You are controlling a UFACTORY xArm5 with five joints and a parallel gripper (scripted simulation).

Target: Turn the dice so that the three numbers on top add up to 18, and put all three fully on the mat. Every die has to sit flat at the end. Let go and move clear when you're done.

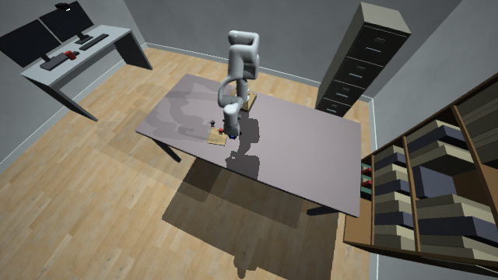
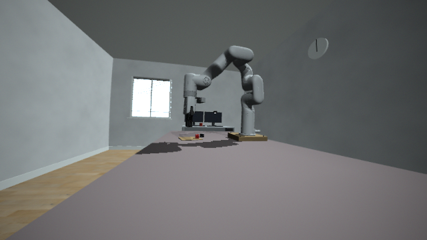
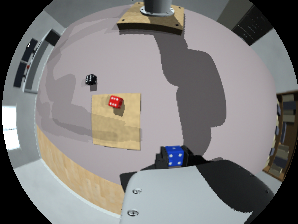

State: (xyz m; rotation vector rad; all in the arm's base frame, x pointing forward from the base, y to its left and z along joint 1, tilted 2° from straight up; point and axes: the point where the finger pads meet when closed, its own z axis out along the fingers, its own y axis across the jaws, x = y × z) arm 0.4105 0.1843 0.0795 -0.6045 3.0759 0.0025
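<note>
Right now the blue die is 10 mm below my hand. The rest, counted from my hand: tan mat: 140 mm to the right, 110 mm below, 10 mm ahead; black die: 250 mm to the right, 100 mm below, 70 mm behind; red die: 150 mm to the right, 90 mm below, 40 mm behind.
</note>
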